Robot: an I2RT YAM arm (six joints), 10 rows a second.
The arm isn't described. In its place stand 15 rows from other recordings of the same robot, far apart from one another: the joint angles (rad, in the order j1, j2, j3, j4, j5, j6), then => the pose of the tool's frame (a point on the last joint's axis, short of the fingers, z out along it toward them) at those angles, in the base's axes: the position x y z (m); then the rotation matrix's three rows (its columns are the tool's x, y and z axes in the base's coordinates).
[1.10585, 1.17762, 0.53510, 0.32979, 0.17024, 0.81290] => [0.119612 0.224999 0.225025], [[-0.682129 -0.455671 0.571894], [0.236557 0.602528 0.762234], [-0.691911 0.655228 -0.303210]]
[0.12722, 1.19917, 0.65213, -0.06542, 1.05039, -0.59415] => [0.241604 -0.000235 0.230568], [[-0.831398 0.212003 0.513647], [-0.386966 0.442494 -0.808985], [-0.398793 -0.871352 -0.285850]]
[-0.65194, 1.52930, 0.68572, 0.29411, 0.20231, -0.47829] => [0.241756 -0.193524 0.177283], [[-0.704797 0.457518 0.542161], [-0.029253 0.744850 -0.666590], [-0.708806 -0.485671 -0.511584]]
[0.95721, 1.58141, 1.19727, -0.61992, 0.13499, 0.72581] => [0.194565 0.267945 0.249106], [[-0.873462 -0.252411 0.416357], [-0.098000 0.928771 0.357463], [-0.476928 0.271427 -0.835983]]
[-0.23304, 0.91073, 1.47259, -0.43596, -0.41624, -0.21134] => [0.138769 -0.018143 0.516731], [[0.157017 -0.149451 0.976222], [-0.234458 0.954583 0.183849], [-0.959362 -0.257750 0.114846]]
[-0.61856, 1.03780, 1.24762, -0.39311, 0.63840, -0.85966] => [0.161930 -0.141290 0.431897], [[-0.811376 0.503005 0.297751], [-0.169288 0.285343 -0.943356], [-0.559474 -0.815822 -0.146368]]
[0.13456, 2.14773, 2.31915, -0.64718, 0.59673, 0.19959] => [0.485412 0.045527 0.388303], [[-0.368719 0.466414 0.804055], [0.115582 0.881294 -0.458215], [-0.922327 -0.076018 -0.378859]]
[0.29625, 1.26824, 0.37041, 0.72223, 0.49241, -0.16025] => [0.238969 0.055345 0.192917], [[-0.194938 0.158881 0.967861], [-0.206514 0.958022 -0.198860], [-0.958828 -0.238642 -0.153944]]
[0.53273, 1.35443, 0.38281, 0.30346, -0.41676, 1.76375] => [0.194842 0.131606 0.136849], [[-0.622097 0.665328 0.412715], [0.675023 0.188718 0.713252], [0.396660 0.722304 -0.566513]]
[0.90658, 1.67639, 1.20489, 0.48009, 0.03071, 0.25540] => [0.249239 0.316588 0.319141], [[-0.188924 -0.744524 0.640306], [0.168312 0.617848 0.768072], [-0.967460 0.252878 0.008586]]
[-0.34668, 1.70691, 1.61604, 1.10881, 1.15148, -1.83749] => [0.319751 -0.150089 0.487889], [[-0.779530 0.616761 -0.109266], [-0.135965 -0.336903 -0.931670], [-0.611430 -0.711409 0.346484]]
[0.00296, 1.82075, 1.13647, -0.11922, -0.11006, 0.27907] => [0.388994 0.005062 0.182188], [[-0.713754 0.122147 0.689663], [0.271684 0.955861 0.111880], [-0.645557 0.267225 -0.715435]]
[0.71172, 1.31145, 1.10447, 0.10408, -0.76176, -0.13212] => [0.213872 0.216919 0.366796], [[0.053644 -0.994101 0.094264], [-0.079619 0.089842 0.992769], [-0.995381 -0.060761 -0.074329]]
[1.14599, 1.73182, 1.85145, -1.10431, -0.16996, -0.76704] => [0.142372 0.329349 0.372017], [[0.402768 -0.912577 0.070575], [-0.769242 -0.295702 0.566417], [-0.496030 -0.282424 -0.821092]]
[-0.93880, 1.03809, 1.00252, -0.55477, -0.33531, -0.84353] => [0.140780 -0.172445 0.332265], [[-0.667134 0.153535 0.728944], [-0.282885 0.853016 -0.438566], [-0.689136 -0.498790 -0.525643]]
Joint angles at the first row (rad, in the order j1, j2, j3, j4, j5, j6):
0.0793 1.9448 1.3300 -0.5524 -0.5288 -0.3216
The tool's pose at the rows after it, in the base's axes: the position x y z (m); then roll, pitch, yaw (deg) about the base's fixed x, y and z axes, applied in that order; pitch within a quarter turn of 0, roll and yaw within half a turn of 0:
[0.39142 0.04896 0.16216 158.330 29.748 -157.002]
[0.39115 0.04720 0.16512 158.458 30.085 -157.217]
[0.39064 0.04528 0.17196 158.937 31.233 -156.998]
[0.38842 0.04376 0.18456 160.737 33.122 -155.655]
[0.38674 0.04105 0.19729 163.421 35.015 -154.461]
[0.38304 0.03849 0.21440 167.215 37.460 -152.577]
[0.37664 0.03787 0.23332 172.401 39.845 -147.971]
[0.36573 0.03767 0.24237 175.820 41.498 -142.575]
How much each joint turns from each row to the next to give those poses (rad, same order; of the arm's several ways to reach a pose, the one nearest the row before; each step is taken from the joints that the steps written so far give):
0.0003 0.0249 0.0042 -0.0047 0.0097 -0.0001
-0.0043 -0.0078 0.0005 -0.0017 0.0001 0.0005
-0.0049 -0.0175 0.0010 0.0003 -0.0013 -0.0049
-0.0028 -0.0343 0.0004 -0.0028 0.0088 -0.0165
-0.0049 -0.0342 0.0008 0.0043 0.0220 -0.0116
-0.0036 -0.0484 -0.0019 0.0068 0.0298 -0.0149
0.0016 -0.0546 -0.0004 -0.0059 0.0266 -0.0471
0.0004 -0.0524 -0.0311 -0.0008 -0.0106 -0.0650

